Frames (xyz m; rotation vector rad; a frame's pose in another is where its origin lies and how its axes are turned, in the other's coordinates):
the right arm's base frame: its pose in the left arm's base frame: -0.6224 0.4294 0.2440 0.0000 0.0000 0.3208
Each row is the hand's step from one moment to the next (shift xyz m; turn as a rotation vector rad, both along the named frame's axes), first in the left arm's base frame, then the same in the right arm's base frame.
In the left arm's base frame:
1: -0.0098 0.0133 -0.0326 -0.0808 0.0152 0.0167
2: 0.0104 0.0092 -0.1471 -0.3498 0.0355 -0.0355
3: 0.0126 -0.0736 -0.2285 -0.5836 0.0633 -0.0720
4: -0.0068 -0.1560 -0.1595 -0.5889 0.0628 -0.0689
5: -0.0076 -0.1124 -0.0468 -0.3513 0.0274 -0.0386
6: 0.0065 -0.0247 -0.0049 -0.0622 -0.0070 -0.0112
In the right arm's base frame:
1: -0.0051 0.0157 -0.0326 -0.0719 0.0399 0.0167
2: 0.0128 0.0055 -0.1471 -0.3208 0.1440 -0.0355
3: -0.0113 -0.0738 -0.2285 -0.5339 0.2441 -0.0720
4: -0.0556 -0.1459 -0.1595 -0.5391 0.2453 -0.0689
5: -0.0427 -0.1043 -0.0468 -0.3247 0.1368 -0.0386
6: -0.0016 -0.0255 -0.0049 -0.0612 0.0130 -0.0112

